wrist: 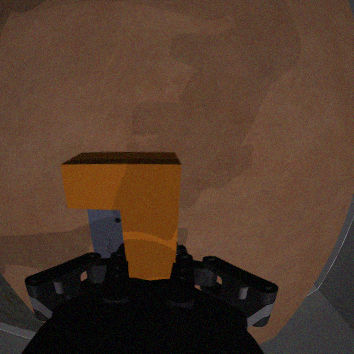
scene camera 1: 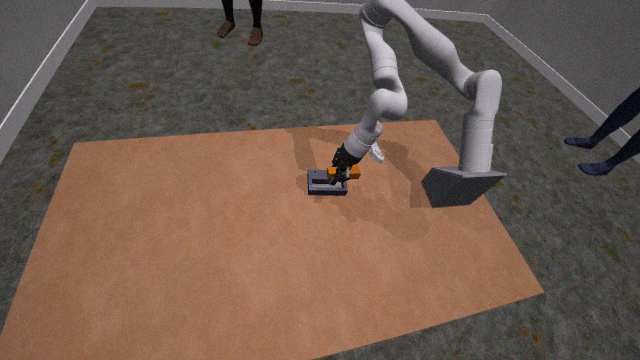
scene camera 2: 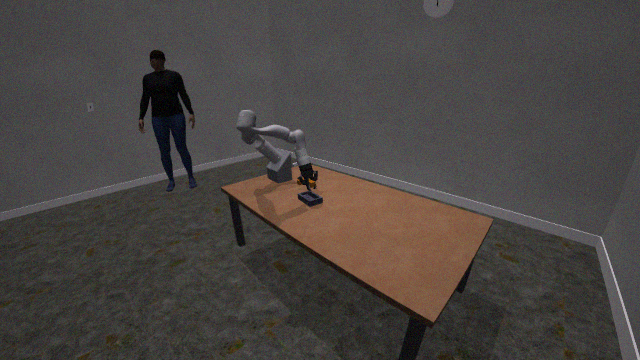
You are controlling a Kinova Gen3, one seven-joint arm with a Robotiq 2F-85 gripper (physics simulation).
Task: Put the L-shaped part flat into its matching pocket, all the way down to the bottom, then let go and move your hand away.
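Frame: origin at the arm's base, x ahead, y left, z up, level; millimetres.
Seen in the pictures: gripper, fingertip midpoint: (scene camera 1: 330,180) (scene camera 2: 312,189); arm's base, origin of the base link: (scene camera 1: 472,170) (scene camera 2: 277,158).
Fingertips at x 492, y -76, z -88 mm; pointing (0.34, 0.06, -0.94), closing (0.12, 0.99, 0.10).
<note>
Pixels of each thing's top centre, then the offset from my fingertips to it. Level surfaces: height alone.
- orange L-shaped part, middle of its top: (wrist: 126,258) (scene camera 1: 343,166) (scene camera 2: 305,180) 42 mm back, 14 mm right, 54 mm up
- dark blue-grey block with the pocket, middle of its top: (wrist: 129,232) (scene camera 1: 327,179) (scene camera 2: 309,195) 0 mm ahead, 22 mm right, 30 mm down
- brown table, its level: 67 mm down
The orange L-shaped part (scene camera 1: 354,172) (scene camera 2: 313,184) (wrist: 150,200) is held between the fingers, its wide end reaching out past them. My gripper (scene camera 1: 336,181) (scene camera 2: 311,188) (wrist: 152,248) is shut on one leg of it. The dark blue-grey block with the pocket (scene camera 1: 327,191) (scene camera 2: 311,202) (wrist: 104,232) sits on the table below. In the scene camera 2 view the part is above the block, apart from it. In the wrist view a piece of the block shows left of the held leg; the part and gripper hide most of the rest, pocket included.
The block stands on the brown table (scene camera 1: 200,250) (scene camera 2: 390,235). The arm's grey base (scene camera 1: 457,190) (scene camera 2: 280,172) stands at the table's end. A small white object (scene camera 1: 376,153) shows behind the wrist in the scene camera 1 view. A standing person (scene camera 2: 165,100) is beyond the table.
</note>
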